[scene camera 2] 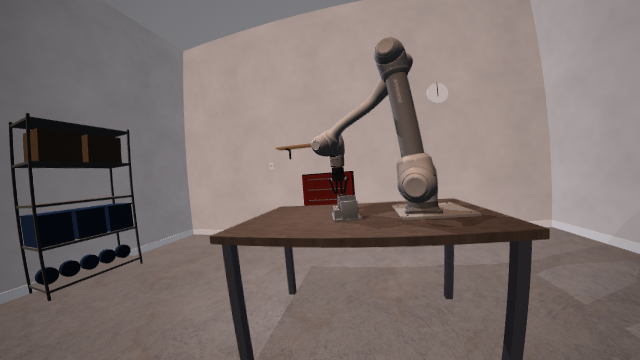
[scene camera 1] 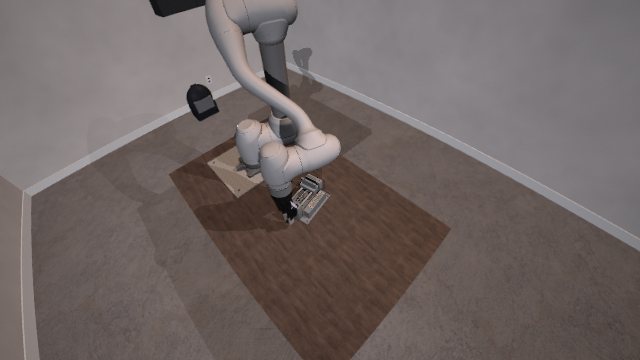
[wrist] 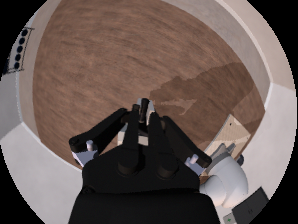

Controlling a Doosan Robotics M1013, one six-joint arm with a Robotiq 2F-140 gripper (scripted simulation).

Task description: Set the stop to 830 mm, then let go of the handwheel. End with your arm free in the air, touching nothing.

Scene:
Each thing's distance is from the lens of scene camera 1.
grey stop fixture (scene camera 1: 310, 204): 1.13 m

